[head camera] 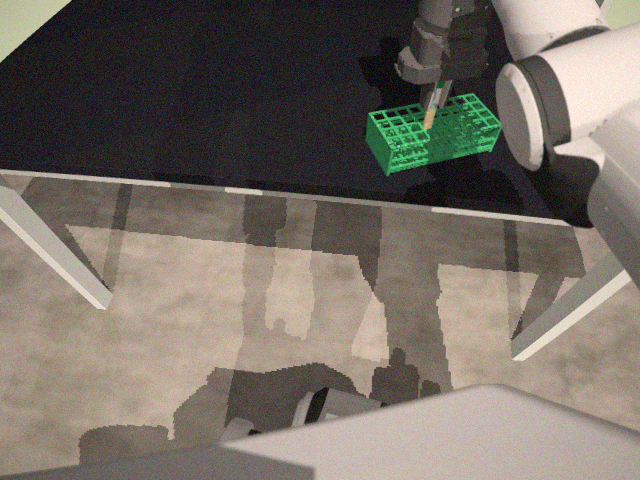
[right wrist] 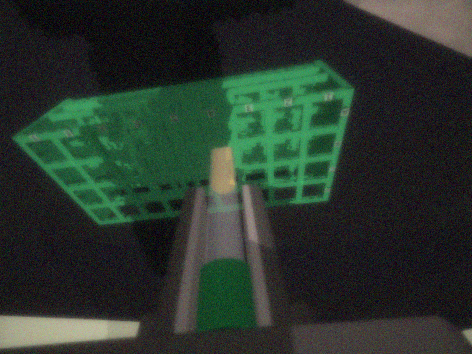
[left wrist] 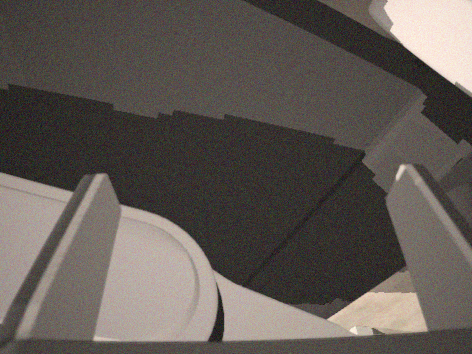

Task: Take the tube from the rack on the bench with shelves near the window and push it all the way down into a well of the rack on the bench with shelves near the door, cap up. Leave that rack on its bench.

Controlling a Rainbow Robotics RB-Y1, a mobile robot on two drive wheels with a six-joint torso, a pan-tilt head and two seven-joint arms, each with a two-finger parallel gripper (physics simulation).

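Frame: origin at the robot's base, x left, y back, z up, level; centimetres.
Seen in the pictures: left gripper, fingertip midpoint: (left wrist: 253,187); right gripper, fingertip midpoint: (head camera: 432,105) (right wrist: 224,198).
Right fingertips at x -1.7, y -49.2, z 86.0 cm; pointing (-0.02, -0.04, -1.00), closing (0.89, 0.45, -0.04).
Pixels of each thing's top centre, then the offset from my right fingertips to it. "spot": a spot on its surface instead. Level surfaces: height alone.
- green grid rack at its top centre: (right wrist: 194,174) (head camera: 436,118) dx -1.3, dy -2.7, dz -4.0 cm
- dark bench top at its surface level: dz -9.7 cm
- tube at its top centre: (right wrist: 219,339) (head camera: 440,70) dx +0.0, dy -0.2, dz +5.7 cm
- leg at a spot on its surface: (head camera: 56,253) spot: dx +91.2, dy +16.4, dz -52.3 cm
- pale rounded robot part at a spot on its surface: (left wrist: 155,270) spot: dx +11.8, dy +70.8, dz -58.5 cm
A green grid rack (head camera: 378,144) (right wrist: 150,155) stands on the dark bench top (head camera: 206,103), at the upper right of the head view. My right gripper (head camera: 435,99) (right wrist: 224,198) is above its middle, shut on a tube (head camera: 428,118) (right wrist: 223,170) with a green cap up and an amber lower end pointing down. The amber end meets the top grid and looks cut off straight, so its very tip may be inside a well; which well is unclear. Much of the tube stands above the rack. My left gripper (left wrist: 253,187) is open and empty, away from the rack.
The bench's pale front edge (head camera: 289,196) runs across the head view, with a leg (head camera: 56,253) at the left and another leg (head camera: 568,315) at the right. My right forearm (head camera: 594,77) is close beside the rack's right end. A pale rounded robot part (left wrist: 155,270) is behind my left fingers.
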